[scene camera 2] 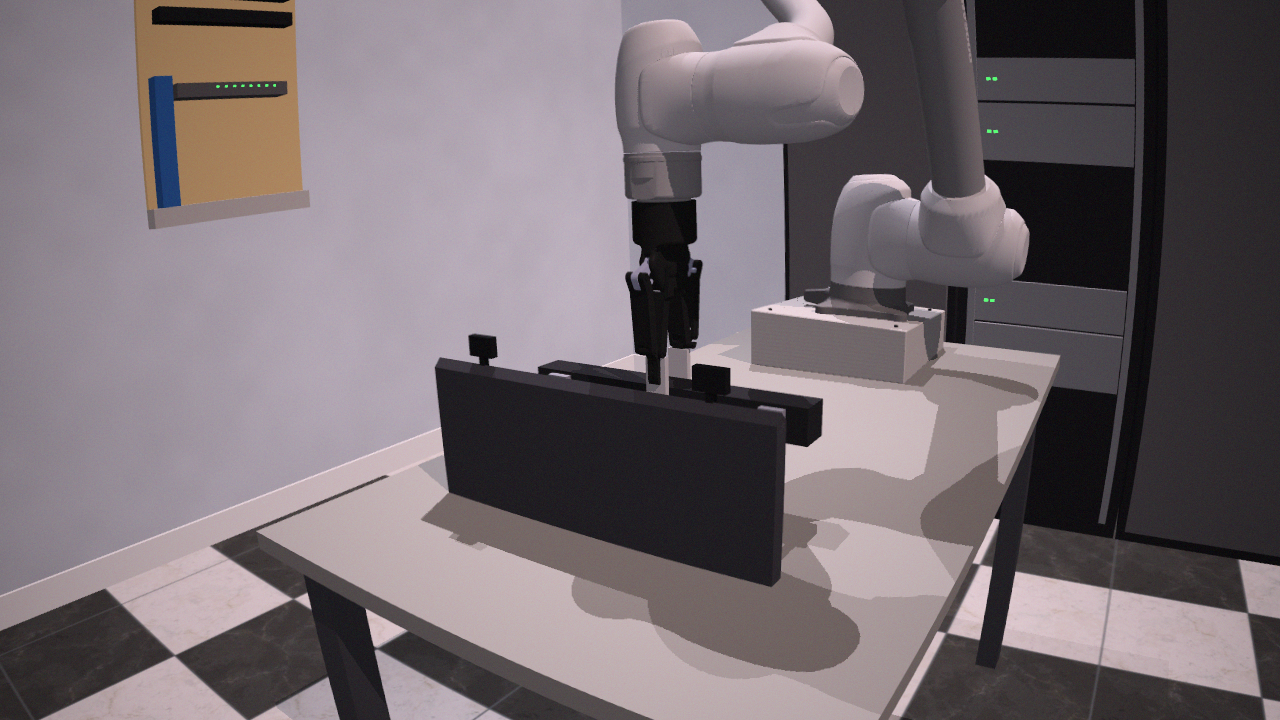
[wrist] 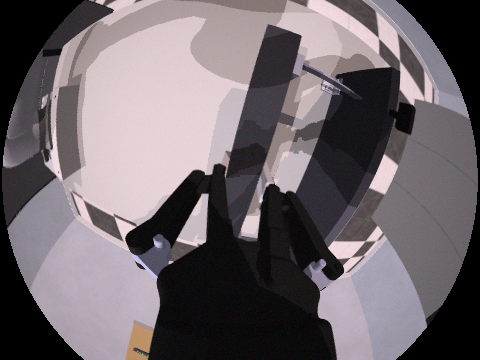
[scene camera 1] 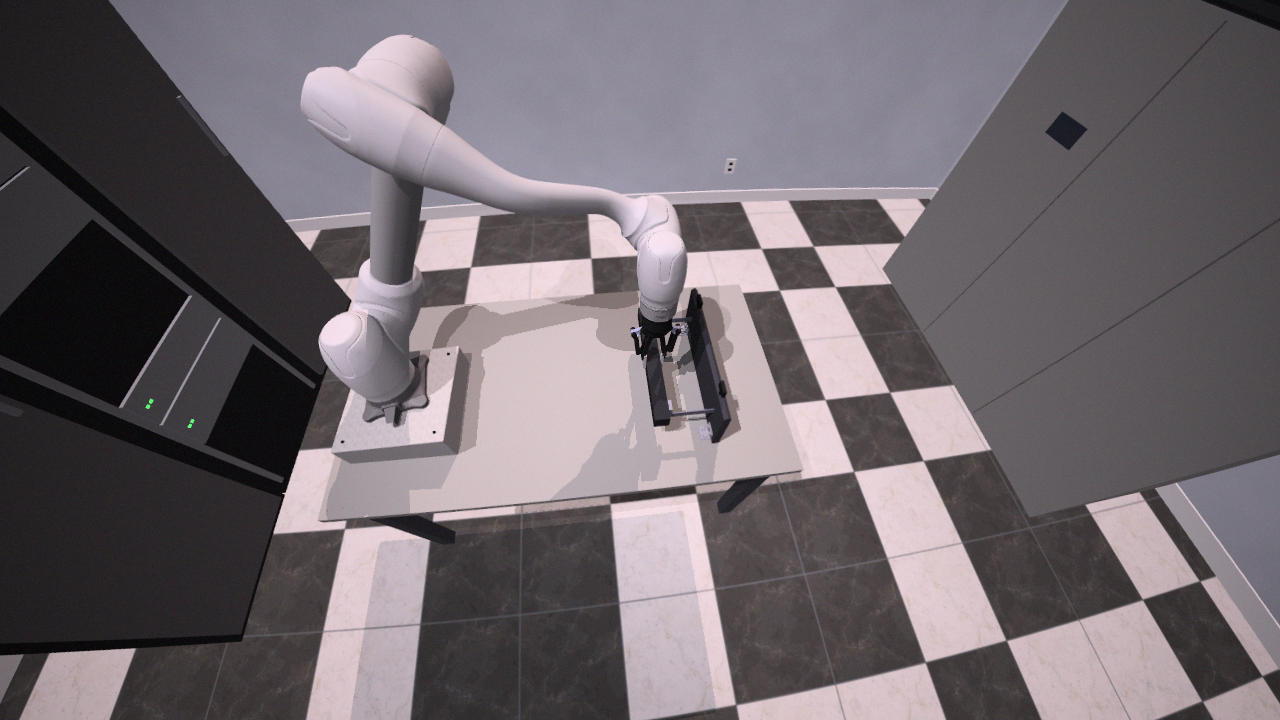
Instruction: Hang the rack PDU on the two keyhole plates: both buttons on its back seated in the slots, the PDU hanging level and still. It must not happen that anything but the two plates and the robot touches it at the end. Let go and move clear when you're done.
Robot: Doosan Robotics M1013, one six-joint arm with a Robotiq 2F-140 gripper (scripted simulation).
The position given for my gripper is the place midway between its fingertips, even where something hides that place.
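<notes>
You'd find my gripper (scene camera 2: 669,404) (wrist: 243,164) (scene camera 1: 652,363) here, and there's a rack PDU (scene camera 2: 804,414) (wrist: 269,83) (scene camera 1: 657,393) too. I can also see a dark upright panel (wrist: 351,130).
</notes>
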